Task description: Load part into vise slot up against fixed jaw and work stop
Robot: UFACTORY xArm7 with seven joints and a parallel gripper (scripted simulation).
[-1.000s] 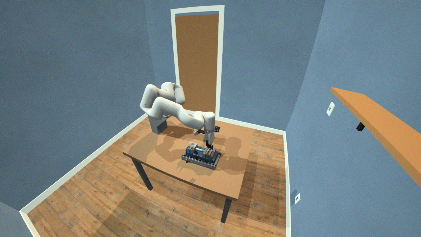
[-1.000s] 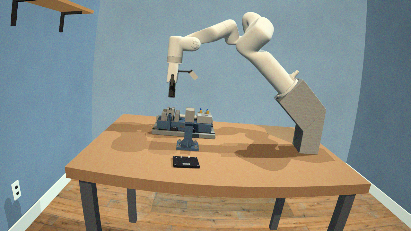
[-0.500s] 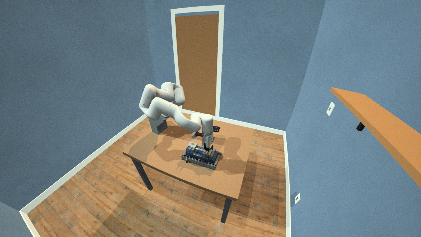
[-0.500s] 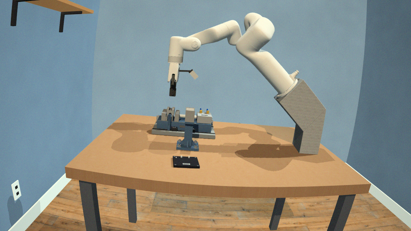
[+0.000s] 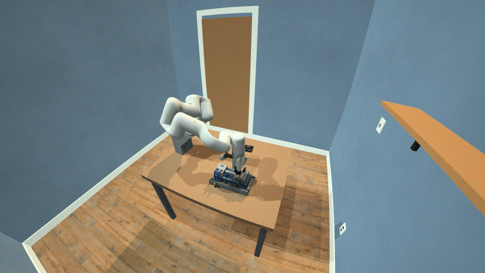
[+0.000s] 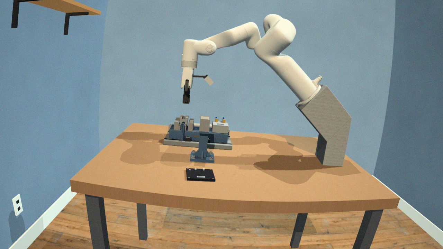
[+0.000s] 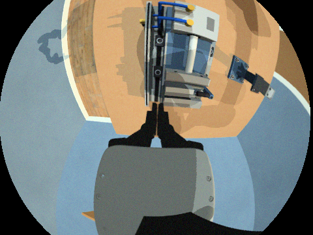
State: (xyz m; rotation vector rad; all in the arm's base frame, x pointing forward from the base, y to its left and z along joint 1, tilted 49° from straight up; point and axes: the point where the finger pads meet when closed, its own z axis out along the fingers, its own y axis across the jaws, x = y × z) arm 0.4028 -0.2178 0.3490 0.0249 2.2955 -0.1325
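Now: the grey block 10 mm ahead of my hand, 40 mm to the left of it and 80 mm below it. Round my hand: fixed jaw (40 mm ahead, 60 mm to the left, 110 mm below); moving jaw (30 mm behind, 70 mm to the left, 110 mm below); work stop (10 mm ahead, 110 mm to the left, 90 mm below).
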